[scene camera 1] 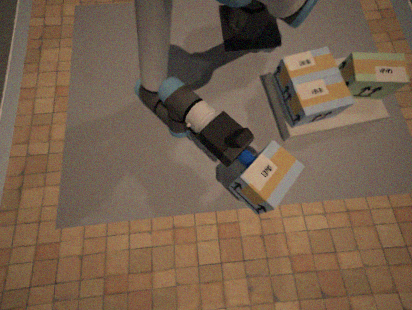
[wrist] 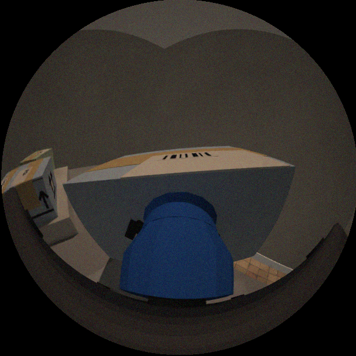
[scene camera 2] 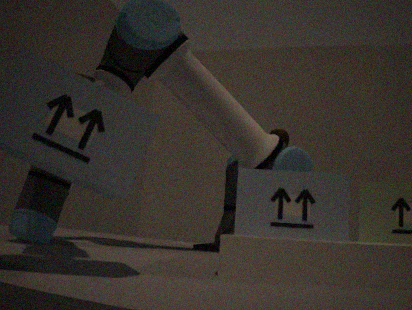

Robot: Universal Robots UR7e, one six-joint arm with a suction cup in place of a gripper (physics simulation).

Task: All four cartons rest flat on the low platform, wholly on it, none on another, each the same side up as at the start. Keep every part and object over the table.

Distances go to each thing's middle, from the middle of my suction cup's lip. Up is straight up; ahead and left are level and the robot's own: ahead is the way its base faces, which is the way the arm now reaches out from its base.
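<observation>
The low platform (scene camera 1: 365, 111) is 13 cm below my suction cup, 28 cm to the left of it and 27 cm behind it.
</observation>
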